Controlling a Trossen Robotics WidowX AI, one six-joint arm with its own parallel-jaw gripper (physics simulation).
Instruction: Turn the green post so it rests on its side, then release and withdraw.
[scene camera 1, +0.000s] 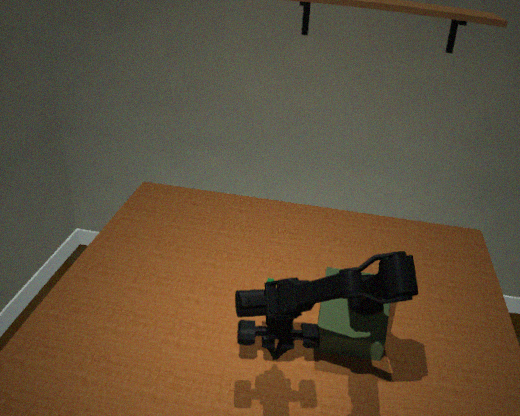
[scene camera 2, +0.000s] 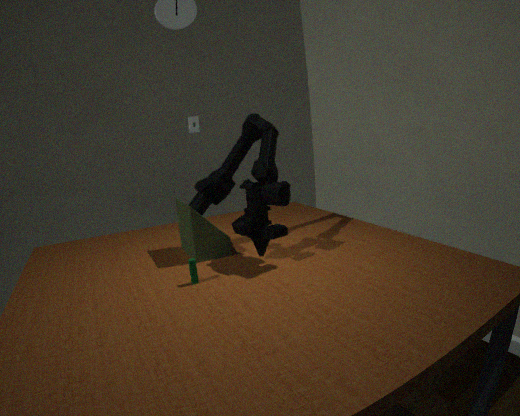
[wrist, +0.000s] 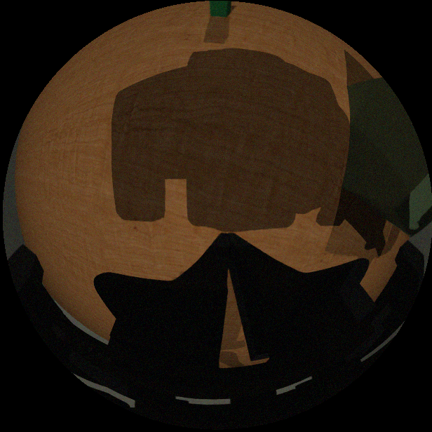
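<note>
The green post stands upright on the table in scene camera 2. In scene camera 1 a small bit of the green post shows above the arm, which hides the rest. In the wrist view one end of the green post shows at the top edge, with its shadow below it. My gripper is shut and empty, points down above the table, and is well apart from the post.
A large dull green wedge-shaped block stands beside the arm's base, near the post. The arm reaches over it in scene camera 1. A wall shelf is high at the back, and a wall plate is behind the arm.
</note>
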